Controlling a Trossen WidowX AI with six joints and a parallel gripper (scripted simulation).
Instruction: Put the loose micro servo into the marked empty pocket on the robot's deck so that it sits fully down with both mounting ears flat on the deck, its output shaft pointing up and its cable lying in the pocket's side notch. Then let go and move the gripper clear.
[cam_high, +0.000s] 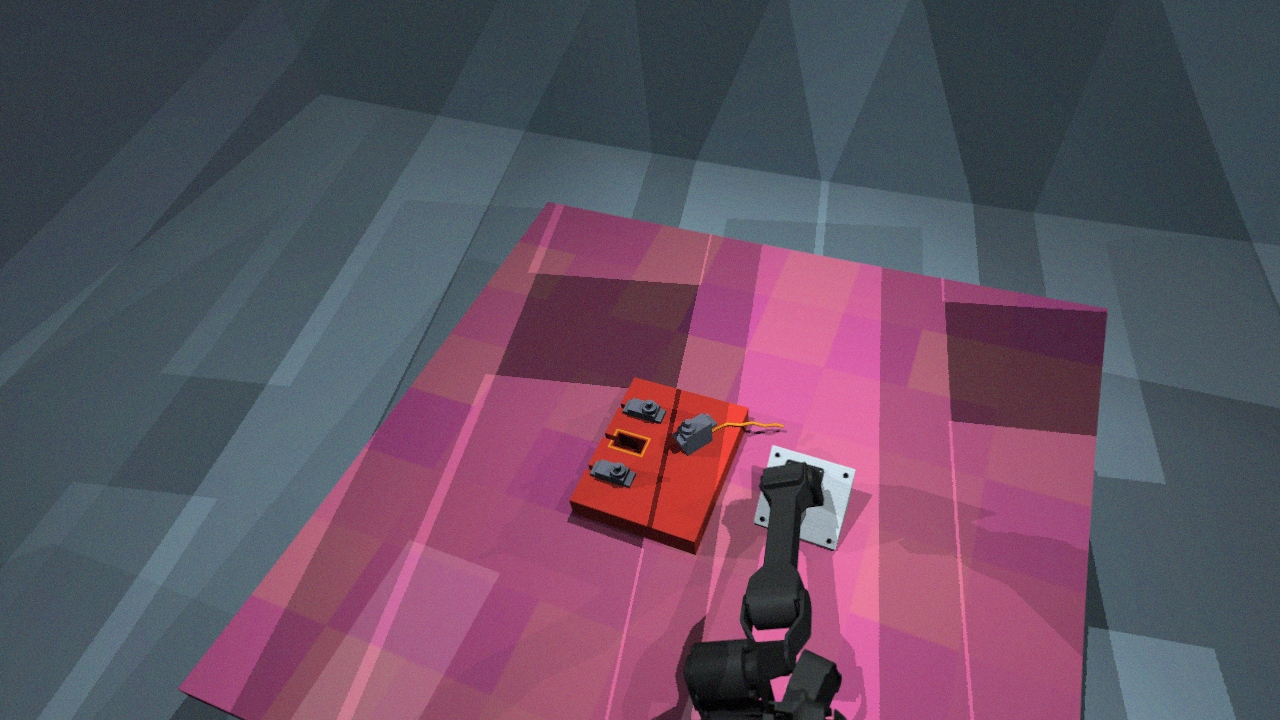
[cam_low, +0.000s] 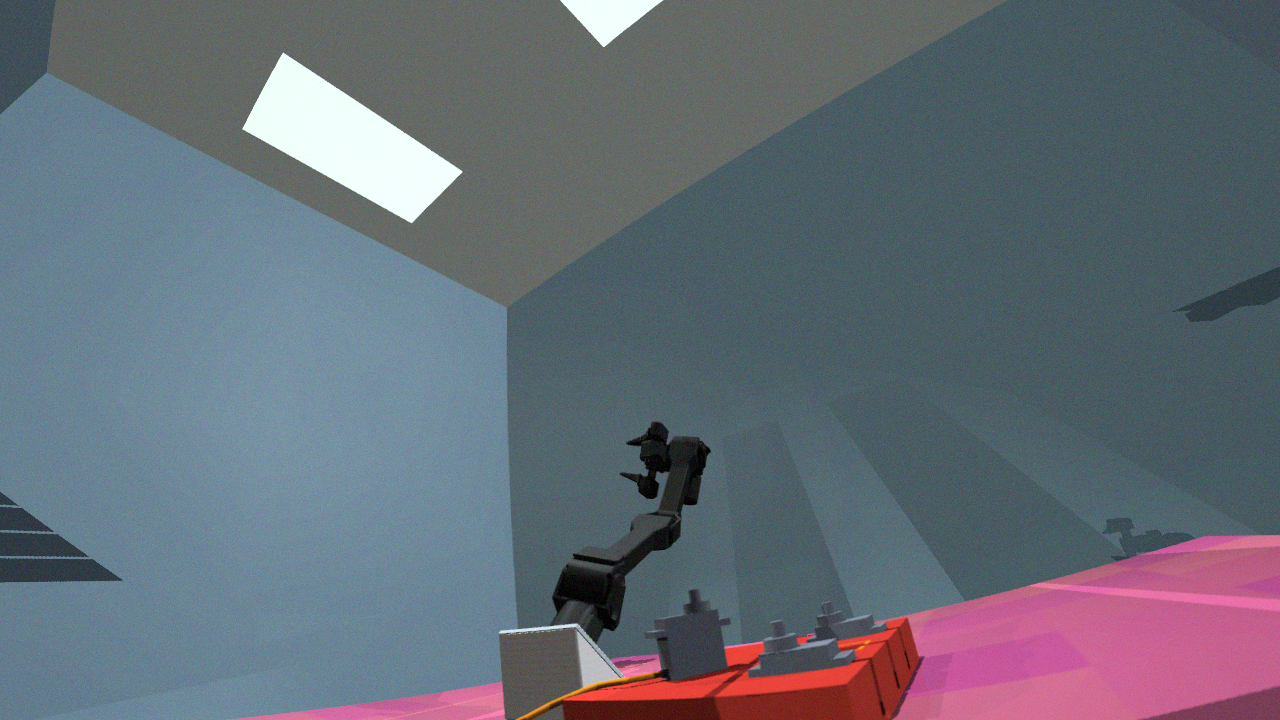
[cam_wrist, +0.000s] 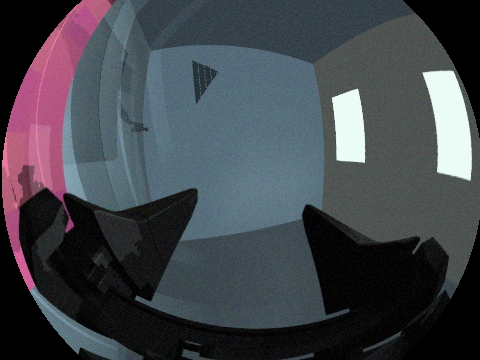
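The deck lies 490 mm to the right of my gripper tip, 470 mm below it and 440 mm ahead of it.
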